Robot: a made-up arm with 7 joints.
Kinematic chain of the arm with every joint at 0, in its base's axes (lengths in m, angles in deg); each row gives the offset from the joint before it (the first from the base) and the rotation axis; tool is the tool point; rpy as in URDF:
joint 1: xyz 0 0 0.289 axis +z
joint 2: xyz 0 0 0 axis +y
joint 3: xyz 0 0 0.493 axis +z
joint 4: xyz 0.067 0 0 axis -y
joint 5: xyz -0.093 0 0.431 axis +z
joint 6: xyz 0 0 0 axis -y
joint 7: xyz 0.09 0 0 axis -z
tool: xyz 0 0 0 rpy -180 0 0
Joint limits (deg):
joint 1: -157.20..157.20
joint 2: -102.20..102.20
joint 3: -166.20..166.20
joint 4: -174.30..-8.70
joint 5: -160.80..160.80
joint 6: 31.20..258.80
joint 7: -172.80..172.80
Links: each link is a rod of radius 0.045 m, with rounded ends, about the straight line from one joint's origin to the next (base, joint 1, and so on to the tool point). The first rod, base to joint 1, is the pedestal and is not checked.
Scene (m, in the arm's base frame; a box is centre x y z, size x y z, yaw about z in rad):
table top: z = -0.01
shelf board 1: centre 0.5 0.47 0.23 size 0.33 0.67 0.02 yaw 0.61
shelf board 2: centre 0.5 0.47 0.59 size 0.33 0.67 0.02 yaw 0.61
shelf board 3: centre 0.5 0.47 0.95 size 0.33 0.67 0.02 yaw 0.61
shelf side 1: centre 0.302 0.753 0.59 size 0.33 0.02 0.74 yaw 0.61
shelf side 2: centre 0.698 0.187 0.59 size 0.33 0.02 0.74 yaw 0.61
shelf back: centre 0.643 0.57 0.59 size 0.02 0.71 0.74 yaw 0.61
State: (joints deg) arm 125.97 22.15 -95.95 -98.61 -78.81 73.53 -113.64
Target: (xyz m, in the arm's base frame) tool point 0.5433 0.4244 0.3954
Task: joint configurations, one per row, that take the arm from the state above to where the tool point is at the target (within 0.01 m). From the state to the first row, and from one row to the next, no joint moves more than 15 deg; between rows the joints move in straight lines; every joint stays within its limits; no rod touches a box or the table.
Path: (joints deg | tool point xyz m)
1: 132.18 30.66 -106.93 -105.26 -78.12 69.89 -113.64 | 0.3742 0.4104 0.7702
2: 138.39 39.16 -117.91 -111.91 -77.42 66.26 -113.64 | 0.3210 0.3724 0.7737
3: 144.61 47.67 -128.90 -118.56 -76.73 62.62 -113.64 | 0.2505 0.3215 0.7870
4: 139.25 52.57 -118.66 -130.78 -76.10 63.39 -113.64 | 0.2737 0.3286 0.6450
5: 133.89 57.48 -108.43 -143.00 -75.48 64.17 -113.64 | 0.2803 0.2956 0.5092
6: 128.53 62.39 -98.20 -155.21 -74.85 64.94 -113.64 | 0.2633 0.2287 0.3954
7: 116.58 59.41 -89.85 -140.73 -76.09 69.46 -113.64 | 0.3605 0.3062 0.3897
8: 104.62 56.42 -81.50 -126.24 -77.33 73.98 -113.64 | 0.4547 0.3721 0.3855
9: 92.67 53.44 -73.15 -111.76 -78.57 78.50 -113.64 | 0.5433 0.4244 0.3954

